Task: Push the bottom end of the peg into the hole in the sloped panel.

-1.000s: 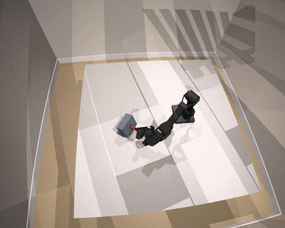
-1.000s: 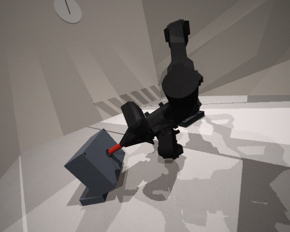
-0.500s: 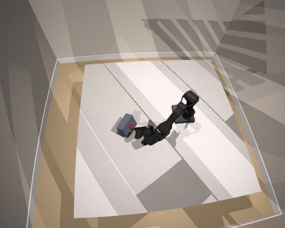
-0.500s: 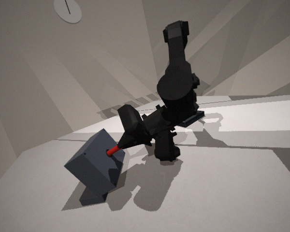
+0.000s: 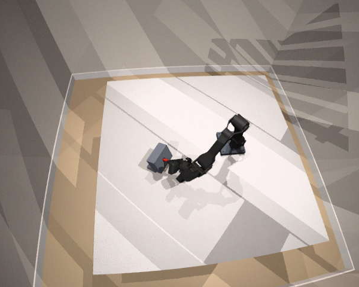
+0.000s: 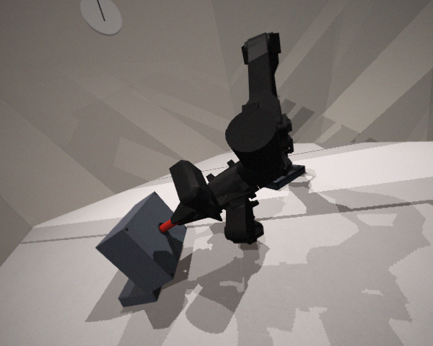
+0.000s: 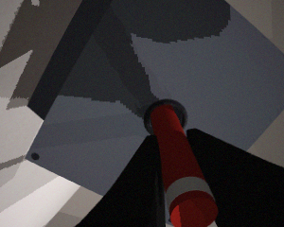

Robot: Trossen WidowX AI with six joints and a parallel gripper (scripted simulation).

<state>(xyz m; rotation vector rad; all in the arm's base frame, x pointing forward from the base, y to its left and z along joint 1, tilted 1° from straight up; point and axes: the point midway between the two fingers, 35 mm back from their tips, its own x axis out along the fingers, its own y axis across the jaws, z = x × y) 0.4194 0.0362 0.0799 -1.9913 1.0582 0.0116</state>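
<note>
Right now the sloped panel is 40 mm to the right of my gripper tip, 30 mm ahead of it and 20 mm below it. Round my gripper tip: red peg 10 mm to the left, 10 mm behind, 10 mm above.
</note>
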